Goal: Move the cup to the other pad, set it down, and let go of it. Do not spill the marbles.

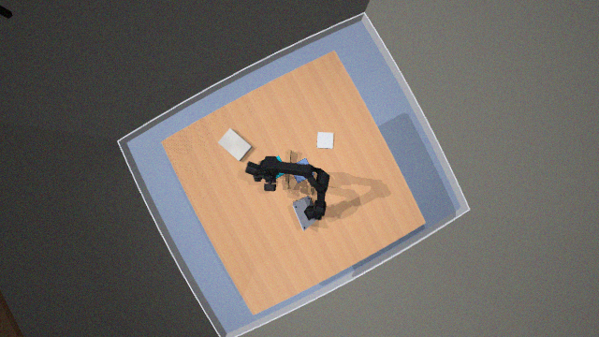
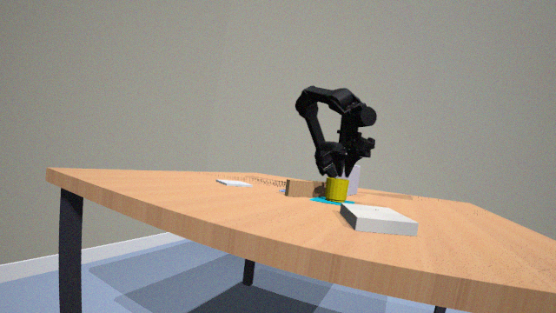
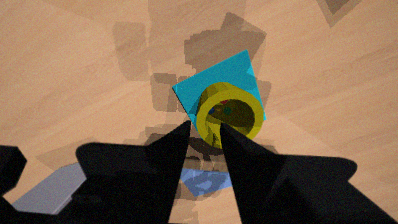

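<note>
My gripper tip is 40 mm above the yellow cup, 20 mm short of it and 10 mm to the left of it. Also, from my gripper tip: low wooden block (90 mm to the right, 60 mm below, 20 mm behind); blue pad (160 mm to the right, 90 mm below, 70 mm behind); cyan pad (90 mm below, 30 mm ahead, 20 mm to the right).
</note>
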